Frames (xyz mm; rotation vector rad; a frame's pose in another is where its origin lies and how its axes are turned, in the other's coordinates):
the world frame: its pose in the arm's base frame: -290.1 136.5 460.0 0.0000 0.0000 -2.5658
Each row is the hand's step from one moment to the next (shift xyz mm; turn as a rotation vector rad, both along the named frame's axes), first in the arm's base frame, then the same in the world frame.
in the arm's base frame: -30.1 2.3 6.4 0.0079 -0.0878 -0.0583
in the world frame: 24.0 -18.3 6.4 0.0412 0.0779 -0.0583
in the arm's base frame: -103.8 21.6 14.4 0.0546 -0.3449 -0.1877
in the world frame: 75.3 -74.6 14.4 0.1420 0.3190 -0.1877
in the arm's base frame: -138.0 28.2 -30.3 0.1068 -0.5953 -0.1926
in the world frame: 100.4 -98.8 -30.3 0.2346 0.5575 -0.1926
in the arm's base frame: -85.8 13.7 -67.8 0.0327 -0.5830 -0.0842
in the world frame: 64.5 -58.2 -67.8 0.2900 0.5068 -0.0842
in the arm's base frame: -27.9 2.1 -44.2 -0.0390 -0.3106 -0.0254
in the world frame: 22.3 -17.0 -44.2 0.2018 0.2393 -0.0254
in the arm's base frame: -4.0 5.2 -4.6 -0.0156 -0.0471 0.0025
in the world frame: 0.5 -6.5 -4.6 0.0387 0.0310 0.0025
